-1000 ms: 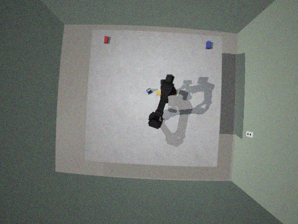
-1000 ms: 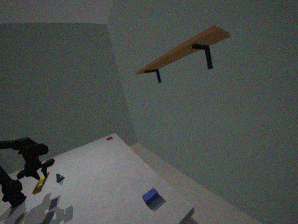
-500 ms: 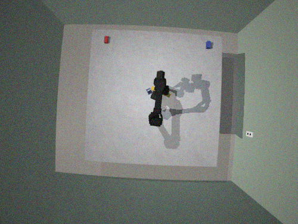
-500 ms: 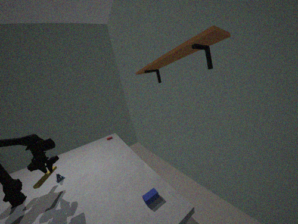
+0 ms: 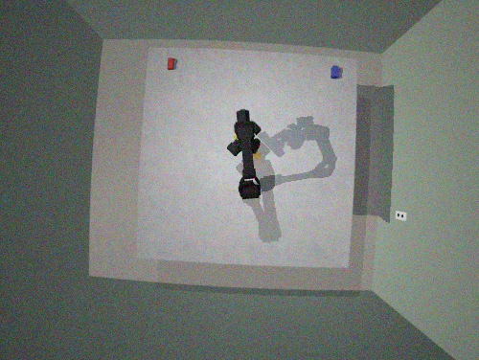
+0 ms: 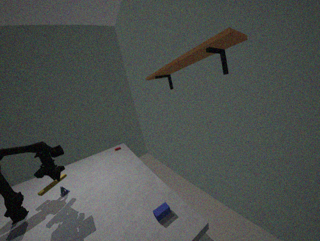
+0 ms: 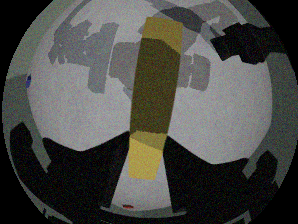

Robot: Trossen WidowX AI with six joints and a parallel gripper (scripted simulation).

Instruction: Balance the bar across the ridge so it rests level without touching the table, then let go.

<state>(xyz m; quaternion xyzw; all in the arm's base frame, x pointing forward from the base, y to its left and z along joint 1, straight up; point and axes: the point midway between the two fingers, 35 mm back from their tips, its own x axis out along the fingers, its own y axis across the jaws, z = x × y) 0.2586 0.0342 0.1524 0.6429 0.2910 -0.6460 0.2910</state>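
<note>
The ridge lies 6 cm below my gripper tip, 2 cm to the left of it and 1 cm behind it. From my gripper tip the other things lie so: yellow bar 2 cm to the right, 2 cm behind; blue block 53 cm to the right, 48 cm ahead, 10 cm below; red block 48 cm ahead, 47 cm to the left, 11 cm below.
</note>
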